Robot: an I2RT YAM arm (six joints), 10 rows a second.
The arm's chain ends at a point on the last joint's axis. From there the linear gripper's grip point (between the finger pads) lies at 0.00 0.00 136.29 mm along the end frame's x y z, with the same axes.
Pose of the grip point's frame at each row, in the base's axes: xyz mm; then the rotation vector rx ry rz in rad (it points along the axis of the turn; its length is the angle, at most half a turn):
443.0 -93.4 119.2 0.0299 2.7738 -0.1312
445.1 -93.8 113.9 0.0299 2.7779 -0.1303
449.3 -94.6 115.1 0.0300 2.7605 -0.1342
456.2 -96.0 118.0 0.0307 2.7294 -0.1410
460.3 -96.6 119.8 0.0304 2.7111 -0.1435
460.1 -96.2 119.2 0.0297 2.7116 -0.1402
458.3 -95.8 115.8 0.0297 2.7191 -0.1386
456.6 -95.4 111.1 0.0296 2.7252 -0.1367
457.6 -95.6 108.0 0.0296 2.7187 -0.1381
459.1 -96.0 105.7 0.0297 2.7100 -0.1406
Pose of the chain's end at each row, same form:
394.6 -80.4 245.9 0.0299 2.7738 -0.1312
397.2 -80.9 240.9 0.0299 2.7779 -0.1303
399.2 -81.3 241.2 0.0300 2.7605 -0.1342
402.3 -81.9 242.4 0.0307 2.7294 -0.1410
404.2 -82.2 243.2 0.0304 2.7111 -0.1435
404.0 -82.2 242.6 0.0297 2.7116 -0.1402
403.1 -81.9 239.6 0.0297 2.7191 -0.1386
402.1 -81.7 235.3 0.0296 2.7252 -0.1367
402.3 -81.8 231.8 0.0296 2.7187 -0.1381
402.8 -81.9 229.0 0.0297 2.7100 -0.1406

